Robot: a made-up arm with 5 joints.
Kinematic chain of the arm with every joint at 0, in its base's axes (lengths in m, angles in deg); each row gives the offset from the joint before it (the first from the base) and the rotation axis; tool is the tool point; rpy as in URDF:
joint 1: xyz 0 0 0.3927 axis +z
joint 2: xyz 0 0 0 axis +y
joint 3: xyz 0.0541 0 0.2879 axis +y
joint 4: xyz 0.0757 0 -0.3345 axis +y
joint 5: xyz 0.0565 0 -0.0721 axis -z
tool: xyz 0 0 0 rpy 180 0 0
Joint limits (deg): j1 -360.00..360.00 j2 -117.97..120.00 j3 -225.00..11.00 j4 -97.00..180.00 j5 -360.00..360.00
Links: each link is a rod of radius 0.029 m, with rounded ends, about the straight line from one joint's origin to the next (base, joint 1, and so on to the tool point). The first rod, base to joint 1, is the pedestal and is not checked.
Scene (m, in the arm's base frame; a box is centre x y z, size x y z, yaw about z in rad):
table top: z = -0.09
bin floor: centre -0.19 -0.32 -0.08 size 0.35 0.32 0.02 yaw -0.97
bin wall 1: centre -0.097 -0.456 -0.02 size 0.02 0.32 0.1 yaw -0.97
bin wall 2: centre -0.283 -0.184 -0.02 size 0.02 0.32 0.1 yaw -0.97
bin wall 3: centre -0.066 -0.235 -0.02 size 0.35 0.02 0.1 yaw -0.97
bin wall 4: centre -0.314 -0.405 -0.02 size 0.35 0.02 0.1 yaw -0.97
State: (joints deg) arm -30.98 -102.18 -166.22 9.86 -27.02
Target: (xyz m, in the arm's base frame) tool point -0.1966 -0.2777 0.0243
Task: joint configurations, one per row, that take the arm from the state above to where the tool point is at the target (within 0.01 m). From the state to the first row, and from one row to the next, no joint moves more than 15 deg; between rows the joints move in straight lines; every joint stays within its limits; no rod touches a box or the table.
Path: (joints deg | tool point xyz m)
1: -21.14 -94.50 -168.52 -3.05 -30.90 | -0.6606 0.2554 0.3381
2: -11.30 -86.82 -170.82 -15.95 -34.78 | -0.6823 0.1363 0.3994
3: -1.46 -79.14 -173.13 -28.86 -38.65 | -0.6738 0.0172 0.4605
4: 8.38 -71.46 -175.43 -41.77 -42.53 | -0.6365 -0.0938 0.5206
5: 19.96 -78.81 -187.82 -44.92 -38.65 | -0.5891 -0.2140 0.3556
6: 31.54 -86.15 -200.21 -48.07 -34.78 | -0.4802 -0.2947 0.2097
7: 43.12 -93.49 -212.61 -51.22 -30.90 | -0.3381 -0.3167 0.0963
8: 54.70 -100.83 -225.00 -54.37 -27.02 | -0.1966 -0.2777 0.0243

